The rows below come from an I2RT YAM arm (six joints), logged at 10 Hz.
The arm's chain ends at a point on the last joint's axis. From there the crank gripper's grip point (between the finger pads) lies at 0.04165 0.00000 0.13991 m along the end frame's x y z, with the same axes.
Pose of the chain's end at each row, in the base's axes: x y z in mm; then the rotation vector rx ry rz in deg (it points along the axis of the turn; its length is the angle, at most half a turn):
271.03, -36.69, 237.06, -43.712, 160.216, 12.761
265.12, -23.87, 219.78, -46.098, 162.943, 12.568
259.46, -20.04, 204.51, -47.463, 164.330, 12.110
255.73, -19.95, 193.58, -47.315, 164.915, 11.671
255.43, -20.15, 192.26, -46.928, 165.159, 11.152
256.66, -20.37, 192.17, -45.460, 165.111, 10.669
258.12, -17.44, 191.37, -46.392, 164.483, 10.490
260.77, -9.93, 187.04, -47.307, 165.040, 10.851
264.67, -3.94, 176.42, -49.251, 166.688, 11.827
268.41, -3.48, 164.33, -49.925, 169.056, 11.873
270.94, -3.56, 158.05, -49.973, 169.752, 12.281
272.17, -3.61, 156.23, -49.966, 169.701, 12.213
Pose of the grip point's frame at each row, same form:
261.91, -27.82, 91.64, -43.712, 160.216, 12.761
248.41, -18.41, 74.86, -46.098, 162.943, 12.568
239.05, -17.00, 60.00, -47.463, 164.330, 12.110
234.32, -17.92, 49.20, -47.315, 164.915, 11.671
233.98, -18.88, 47.87, -46.928, 165.159, 11.152
236.39, -19.04, 47.61, -45.460, 165.111, 10.669
238.93, -16.45, 46.66, -46.392, 164.483, 10.490
239.57, -9.25, 42.61, -47.307, 165.040, 10.851
238.01, -4.01, 32.90, -49.251, 166.688, 11.827
235.94, -5.55, 22.03, -49.925, 169.056, 11.873
236.61, -5.54, 16.18, -49.973, 169.752, 12.281
238.00, -5.65, 14.32, -49.966, 169.701, 12.213

